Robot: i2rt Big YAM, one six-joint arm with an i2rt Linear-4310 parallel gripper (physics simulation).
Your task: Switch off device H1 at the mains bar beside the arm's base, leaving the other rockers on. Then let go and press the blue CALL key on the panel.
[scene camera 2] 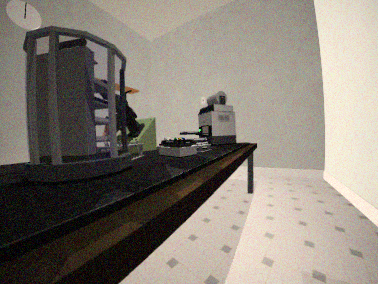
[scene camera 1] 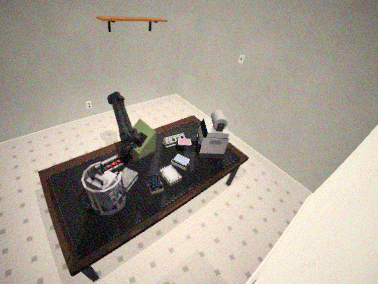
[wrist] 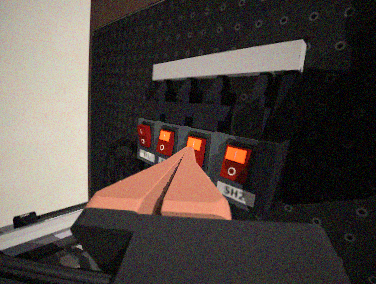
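Seen in the pictures: gripper, fingertip midpoint: (scene camera 1: 116,157) (wrist: 189,154); arm's base, link origin: (scene camera 2: 137,131) (scene camera 1: 141,139).
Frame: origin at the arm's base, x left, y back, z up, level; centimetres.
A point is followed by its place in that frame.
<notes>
The mains bar (wrist: 212,146) {x -29.5, y -1.2, z -9.4 cm} has a row of red rockers in the wrist view. The leftmost rocker (wrist: 144,135) {x -40.7, y -1.1, z -8.3 cm} is dark, and its label is too blurred to read surely. The second rocker (wrist: 165,142) {x -36.0, y -1.6, z -8.4 cm}, the third rocker (wrist: 195,145) {x -31.1, y -1.3, z -8.5 cm} and the right rocker (wrist: 236,162) {x -26.2, y -2.1, z -8.4 cm}, labelled SH2, glow orange at the top. My gripper (wrist: 189,154) {x -27.5, y -1.0, z -3.8 cm} (scene camera 1: 120,155) {x -27.5, y -1.0, z -3.8 cm} is shut and empty, its tips in front of the third rocker and partly hiding it; contact cannot be told. A pale panel (scene camera 1: 167,143) {x 21.9, y -13.4, z -8.2 cm} with small coloured keys, one of them a blue key (scene camera 1: 182,137) {x 39.2, y -17.8, z -6.8 cm}, lies beyond the green wedge.
A grey round cage (scene camera 1: 106,198) {x -57.8, y -38.3, z 9.8 cm} (scene camera 2: 52,100) {x -62.7, y -34.5, z 3.2 cm} stands near the bar. A green wedge block (scene camera 1: 145,146) {x -0.9, y -7.3, z -2.7 cm} (scene camera 2: 147,134) {x 1.3, y -7.8, z -2.6 cm} stands beside the arm. A white machine (scene camera 1: 214,146) {x 42.3, y -53.4, z 3.6 cm} (scene camera 2: 220,125) {x 39.2, y -50.4, z 2.6 cm} stands at the far end. Small boxes, including a white tray (scene camera 1: 171,175) {x -3.3, y -43.5, z -9.0 cm}, lie mid-table.
</notes>
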